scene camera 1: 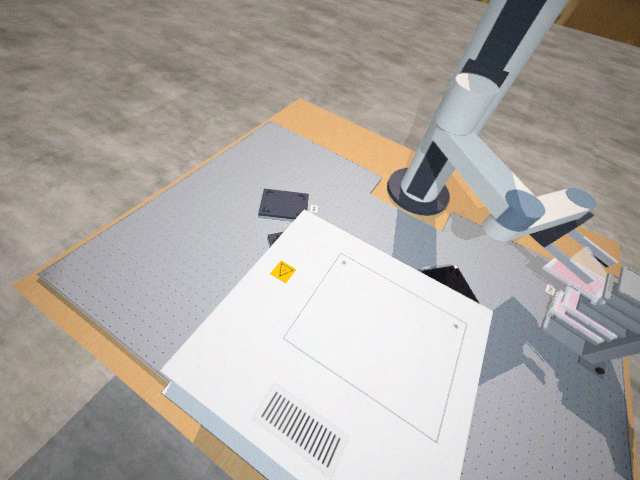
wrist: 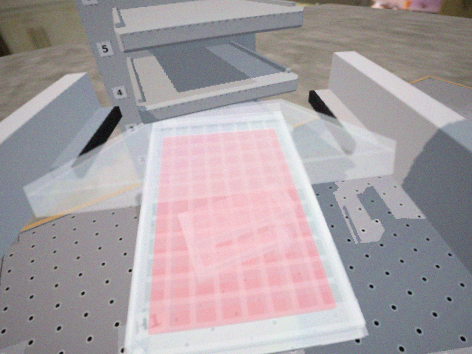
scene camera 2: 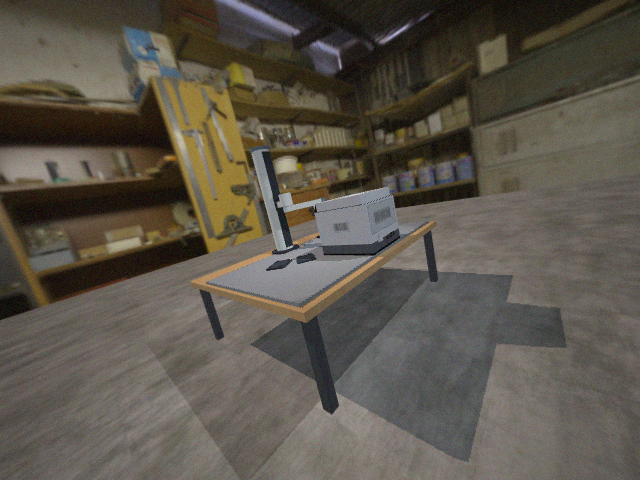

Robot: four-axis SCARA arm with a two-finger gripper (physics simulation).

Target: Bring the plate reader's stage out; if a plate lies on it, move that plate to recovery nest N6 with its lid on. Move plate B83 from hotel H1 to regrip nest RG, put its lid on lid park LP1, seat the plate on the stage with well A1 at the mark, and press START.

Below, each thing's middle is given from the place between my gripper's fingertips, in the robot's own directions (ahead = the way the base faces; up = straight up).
Labels:
Now: the vent grille (scene camera 1: 319,442) 69 cm ahead of my hand, 46 cm to the right of it and 14 cm above it.

